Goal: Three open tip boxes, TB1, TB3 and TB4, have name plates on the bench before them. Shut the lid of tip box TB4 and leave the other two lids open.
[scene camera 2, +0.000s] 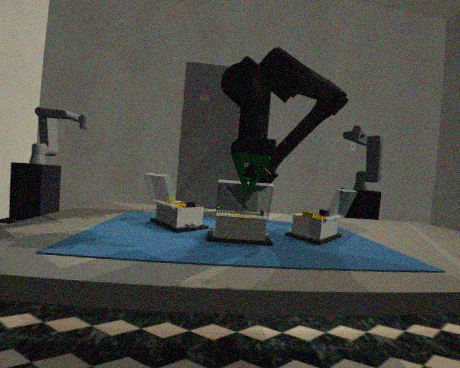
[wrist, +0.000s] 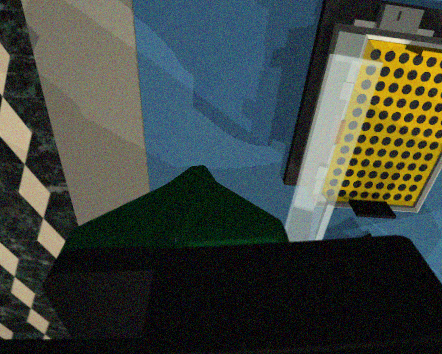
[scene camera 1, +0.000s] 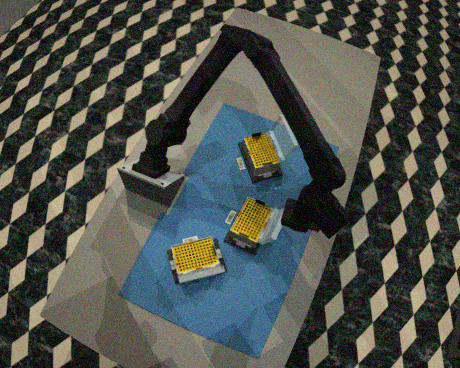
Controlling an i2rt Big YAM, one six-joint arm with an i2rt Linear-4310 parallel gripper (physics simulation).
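Frame: origin at the arm's base, x ahead, y left, z up, level; millimetres.
Seen in the pictures: gripper, fingertip midpoint: [scene camera 2: 247, 192] [wrist: 199, 178] [scene camera 1: 296, 229]; arm's base, origin of the base link: [scene camera 1: 150, 170].
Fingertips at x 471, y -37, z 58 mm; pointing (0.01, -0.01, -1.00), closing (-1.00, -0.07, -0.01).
Pixels of each thing's middle, then the offset from my fingertips to it. "spot": a spot on its surface instead. Level surfaces: height alone.
- lower-left, surface spot: [scene camera 1: 190, 242] spot: 262 mm back, 125 mm right, 66 mm down
- middle box's clear lid, body centre: [wrist: 319, 164] [scene camera 2: 244, 199] [scene camera 1: 275, 222] 61 mm back, 5 mm left, 22 mm down
- blue mat, its level: 126 mm down
- bench, its level: 129 mm down
Three tip boxes with yellow racks have open lids: upper [scene camera 1: 262, 151] [scene camera 2: 314, 228], middle [scene camera 1: 251, 220] [scene camera 2: 241, 229] [wrist: 400, 125], lower-left [scene camera 1: 195, 256] [scene camera 2: 182, 216] in scene camera 1. Their name plates, upper [scene camera 1: 241, 163], middle [scene camera 1: 231, 217] and lower-left [scene camera 1: 190, 240], are unreadable, so I cannot tell which is TB4. The middle box's clear lid [scene camera 1: 271, 228] [scene camera 2: 227, 196] [wrist: 310, 175] stands up. My green-fingered gripper [scene camera 2: 248, 188] [wrist: 199, 178] is shut and empty, on that lid's outer side, near its top edge. Contact is unclear; scene camera 1 hides the fingertips.
The boxes stand on a blue mat [scene camera 1: 215, 320] [scene camera 2: 125, 245] [wrist: 225, 60] on the bench [scene camera 1: 80, 280] [scene camera 2: 30, 267] [wrist: 90, 100]. The other open lids, upper [scene camera 1: 284, 137] [scene camera 2: 346, 202] and lower-left [scene camera 1: 200, 274] [scene camera 2: 161, 187], flank the middle box in scene camera 2. Two background arms stand beyond the bench.
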